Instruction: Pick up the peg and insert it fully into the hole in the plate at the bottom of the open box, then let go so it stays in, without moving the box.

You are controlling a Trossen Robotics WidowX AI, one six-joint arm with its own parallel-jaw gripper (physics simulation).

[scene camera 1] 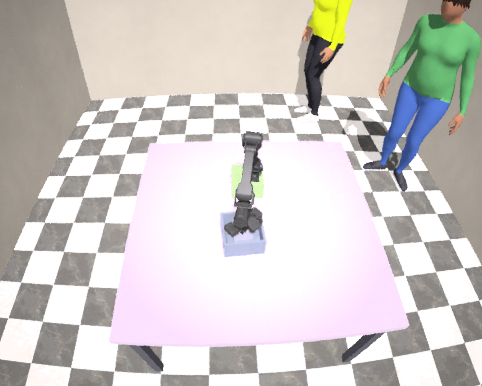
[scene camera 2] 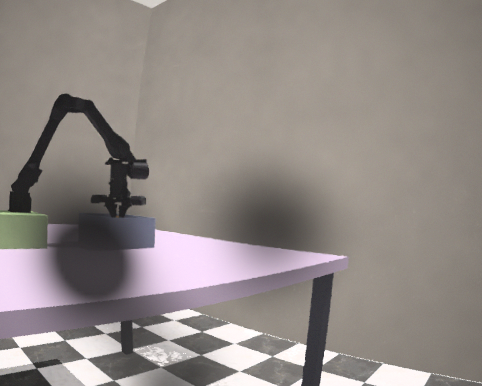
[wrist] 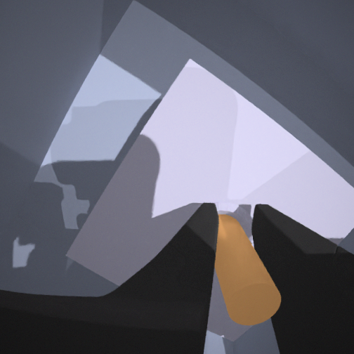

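Seen in the pictures: gripper, fingertip midpoint: [scene camera 1: 243,233]; arm's base, origin of the base link: [scene camera 1: 253,177] [scene camera 2: 19,211].
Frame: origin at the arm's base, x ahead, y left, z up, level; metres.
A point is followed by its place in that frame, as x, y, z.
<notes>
My gripper [scene camera 1: 243,231] @(0.342, -0.050, -0.033) [scene camera 2: 119,214] [wrist: 233,215] points down into the open blue-grey box [scene camera 1: 245,248] @(0.425, -0.040, -0.039) [scene camera 2: 137,232] @(0.363, -0.146, -0.045) [wrist: 295,75] and is shut on the orange peg [wrist: 246,272]. In the wrist view the peg slants between the two dark fingers, its near end toward the camera and its far end over the hole area. The pale plate [wrist: 200,140] lies at the bottom of the box. The hole [wrist: 243,216] is mostly hidden behind the peg and fingertips, and I cannot tell how deep the peg's lower end is.
The arm's base stands on a green block [scene camera 1: 239,189] [scene camera 2: 25,230] @(-0.005, -0.115, -0.045) behind the box. Both stand on a pink table [scene camera 1: 310,280] @(0.562, 0.258, -0.096) [scene camera 2: 225,265] @(0.430, -0.481, -0.097). The box walls rise around the fingers. Two people stand on the floor beyond the table.
</notes>
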